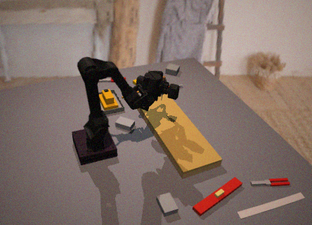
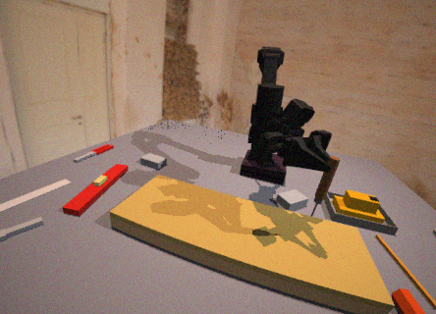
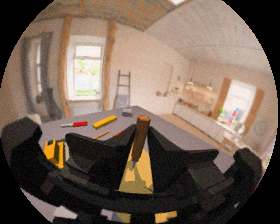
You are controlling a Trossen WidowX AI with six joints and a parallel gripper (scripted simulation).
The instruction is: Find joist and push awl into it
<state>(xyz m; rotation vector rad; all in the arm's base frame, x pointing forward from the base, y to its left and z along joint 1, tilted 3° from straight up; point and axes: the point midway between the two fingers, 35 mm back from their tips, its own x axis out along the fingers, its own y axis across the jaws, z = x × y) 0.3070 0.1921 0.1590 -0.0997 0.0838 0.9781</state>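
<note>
Now: gripper tip 60 mm above the awl and 10 mm to the left of it. From my gripper tip the other things lie so: yellow stud finder: 250 mm behind, 150 mm to the left, 150 mm below; then pencil: 210 mm to the left, 200 mm below, 90 mm behind; then grey tray: 240 mm behind, 190 mm below, 130 mm to the left.
</note>
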